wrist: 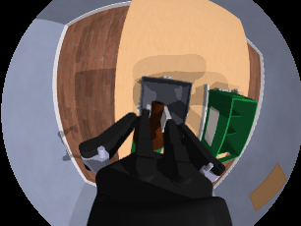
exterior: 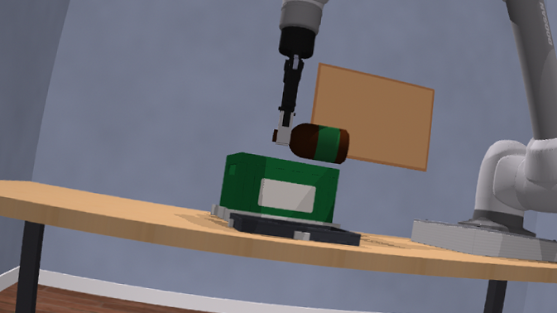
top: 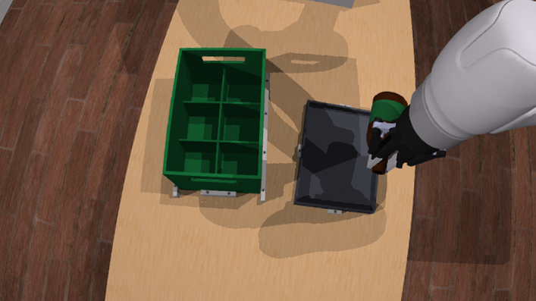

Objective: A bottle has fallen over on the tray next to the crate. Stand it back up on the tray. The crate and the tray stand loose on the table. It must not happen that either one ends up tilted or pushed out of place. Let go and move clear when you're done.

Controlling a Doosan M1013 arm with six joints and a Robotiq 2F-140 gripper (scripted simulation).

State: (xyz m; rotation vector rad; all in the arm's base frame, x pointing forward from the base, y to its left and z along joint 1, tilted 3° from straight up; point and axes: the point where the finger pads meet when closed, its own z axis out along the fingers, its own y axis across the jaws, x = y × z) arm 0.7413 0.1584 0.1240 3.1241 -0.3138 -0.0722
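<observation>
Now: the brown bottle 5 cm behind my hand, 1 cm to the left of it and 2 cm below it. From my hand the other things lie so: dark tray (6 cm behind, 4 cm to the right, 21 cm below); then green crate (9 cm behind, 32 cm to the right, 14 cm below).
</observation>
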